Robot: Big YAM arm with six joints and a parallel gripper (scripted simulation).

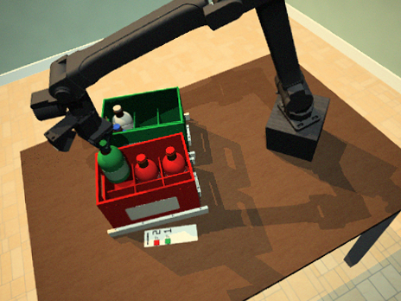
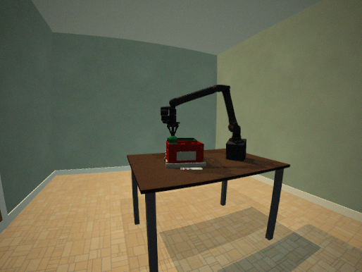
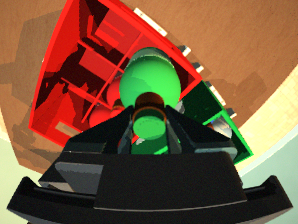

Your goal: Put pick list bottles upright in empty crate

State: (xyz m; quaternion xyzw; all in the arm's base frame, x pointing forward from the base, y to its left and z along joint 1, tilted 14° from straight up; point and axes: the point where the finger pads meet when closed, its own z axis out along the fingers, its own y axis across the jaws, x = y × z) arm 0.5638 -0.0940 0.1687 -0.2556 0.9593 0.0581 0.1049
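The green bottle lies 6 cm below my hand. Round my hand: blue-capped bottle: 16 cm below, 15 cm to the right, 4 cm behind; red crate: 16 cm below, 8 cm behind, 5 cm to the left; red bottle: 17 cm behind, 16 cm below, 2 cm to the left.
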